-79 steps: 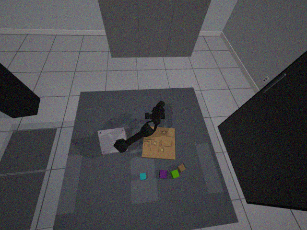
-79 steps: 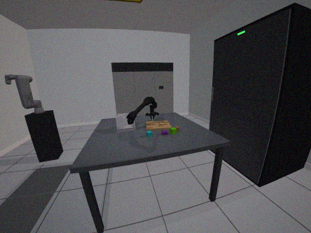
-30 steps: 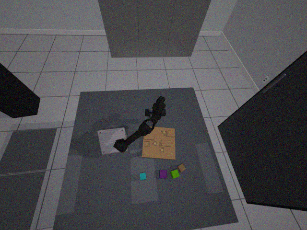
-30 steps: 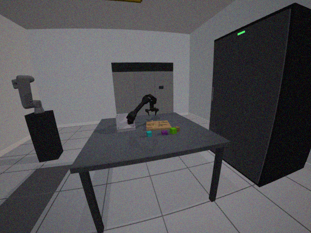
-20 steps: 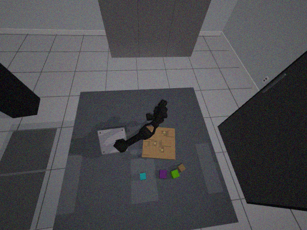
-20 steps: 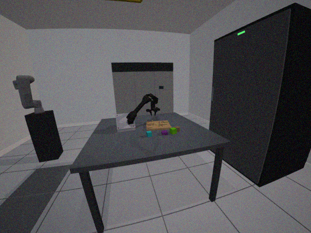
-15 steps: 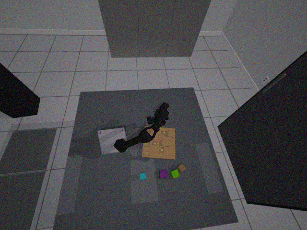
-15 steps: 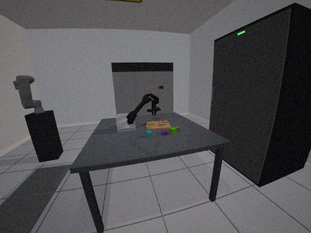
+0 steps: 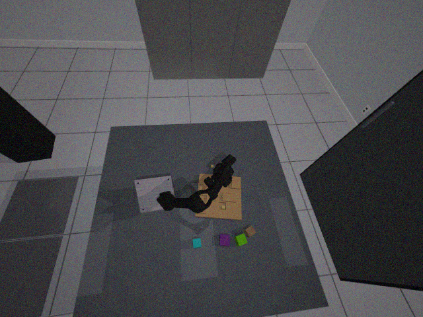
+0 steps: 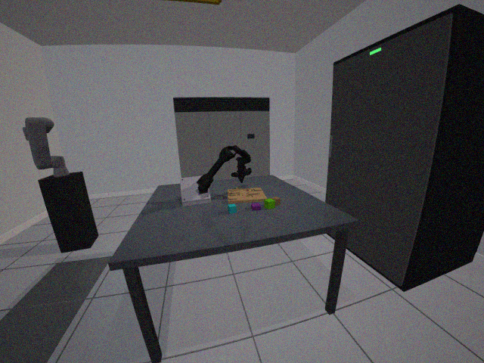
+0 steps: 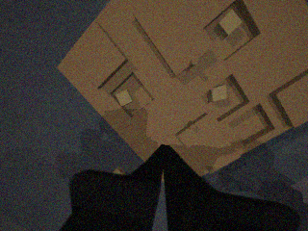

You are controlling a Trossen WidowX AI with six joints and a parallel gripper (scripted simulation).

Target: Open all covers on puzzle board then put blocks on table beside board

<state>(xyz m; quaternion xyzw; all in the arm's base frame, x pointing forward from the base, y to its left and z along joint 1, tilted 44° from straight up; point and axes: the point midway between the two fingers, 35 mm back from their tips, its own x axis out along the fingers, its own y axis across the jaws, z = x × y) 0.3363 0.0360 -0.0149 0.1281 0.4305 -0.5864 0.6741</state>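
Now: the puzzle board 8 cm to the right of my gripper tip and 7 cm below it. The rest, counted from my gripper tip: green block 6 cm ahead, 37 cm to the right, 7 cm below; cyan block 20 cm behind, 33 cm to the right, 7 cm below; purple block 3 cm behind, 35 cm to the right, 8 cm below.
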